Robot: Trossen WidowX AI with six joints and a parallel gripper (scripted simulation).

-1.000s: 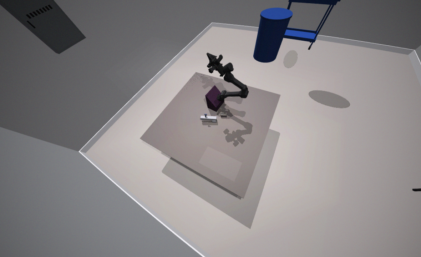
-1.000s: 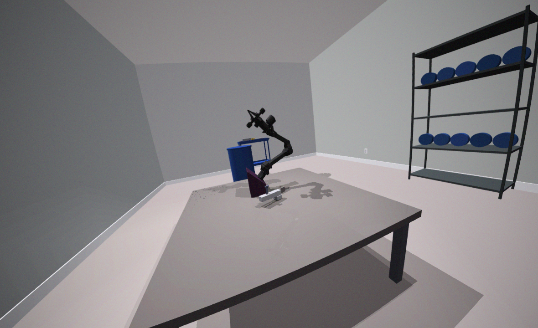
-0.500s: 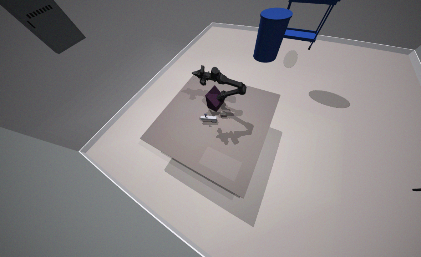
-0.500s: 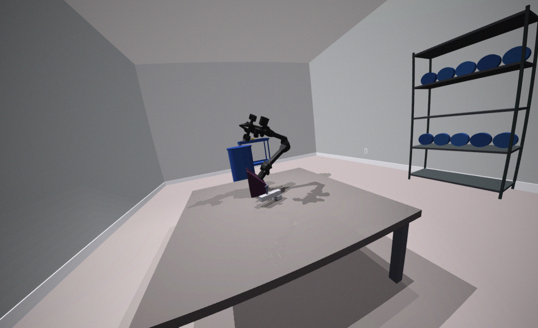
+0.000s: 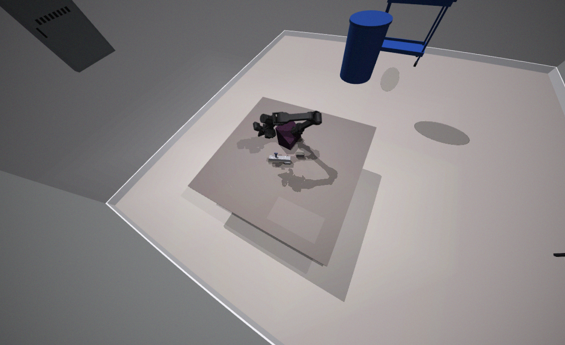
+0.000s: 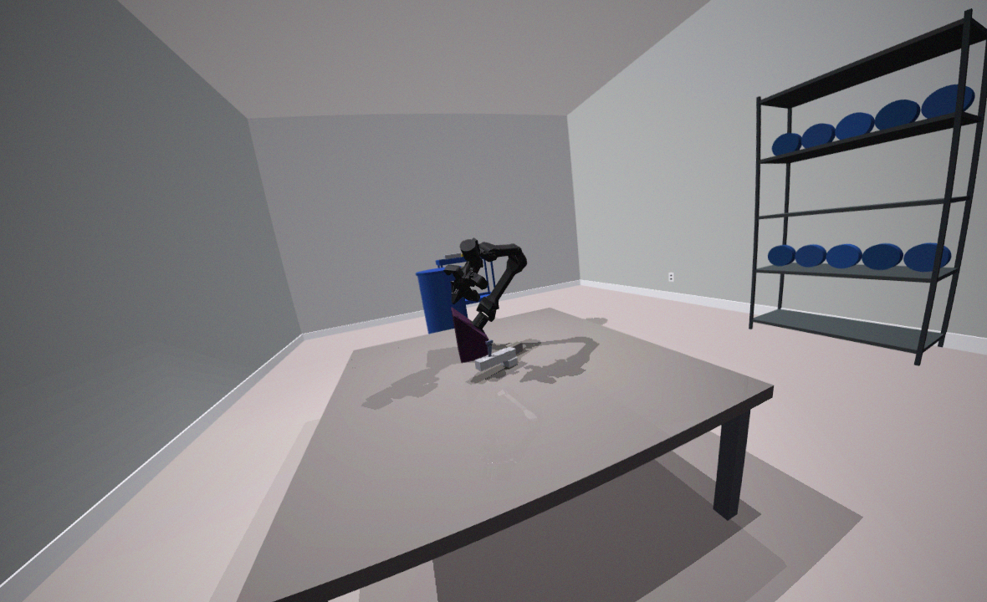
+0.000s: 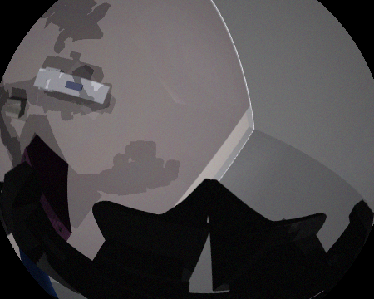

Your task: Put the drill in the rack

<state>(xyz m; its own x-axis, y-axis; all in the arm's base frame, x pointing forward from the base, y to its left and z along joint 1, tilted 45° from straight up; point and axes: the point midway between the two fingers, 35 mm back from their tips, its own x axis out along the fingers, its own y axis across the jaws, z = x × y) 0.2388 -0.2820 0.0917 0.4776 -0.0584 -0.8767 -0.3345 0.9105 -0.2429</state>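
The blue key lies 1 cm behind my gripper tip, 11 cm to the left of it and 21 cm below it. Round my gripper tip: drill (2 cm behind, 16 cm to the left, 26 cm below); then dark rack (14 cm behind, 28 cm to the left, 29 cm below); then light grey fixture (2 cm behind, 14 cm to the left, 26 cm below).
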